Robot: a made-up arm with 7 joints. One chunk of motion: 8 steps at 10 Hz.
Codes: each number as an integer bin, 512 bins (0 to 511) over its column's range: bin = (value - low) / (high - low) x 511, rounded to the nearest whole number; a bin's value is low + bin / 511 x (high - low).
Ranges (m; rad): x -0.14..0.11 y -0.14..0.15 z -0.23..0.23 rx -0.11..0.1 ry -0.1..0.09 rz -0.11..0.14
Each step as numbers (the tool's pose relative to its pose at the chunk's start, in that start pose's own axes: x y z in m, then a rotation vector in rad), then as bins.
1 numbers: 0.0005 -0.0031 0.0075 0.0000 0.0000 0.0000
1 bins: 287 241 264 268 269 225
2 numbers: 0.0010 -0.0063 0.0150 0.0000 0.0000 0.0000
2 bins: 288 236 272 268 269 225
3 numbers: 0.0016 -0.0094 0.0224 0.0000 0.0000 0.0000
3 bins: 289 230 280 268 269 225
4 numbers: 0.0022 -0.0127 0.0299 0.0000 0.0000 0.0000
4 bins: 291 224 289 268 269 225
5 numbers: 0.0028 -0.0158 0.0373 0.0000 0.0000 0.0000
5 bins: 292 219 297 268 269 225
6 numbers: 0.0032 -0.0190 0.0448 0.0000 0.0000 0.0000
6 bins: 293 213 305 268 269 225
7 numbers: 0.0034 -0.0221 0.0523 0.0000 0.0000 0.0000
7 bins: 293 208 314 268 269 225
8 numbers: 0.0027 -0.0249 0.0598 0.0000 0.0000 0.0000
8 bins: 292 203 322 268 269 225
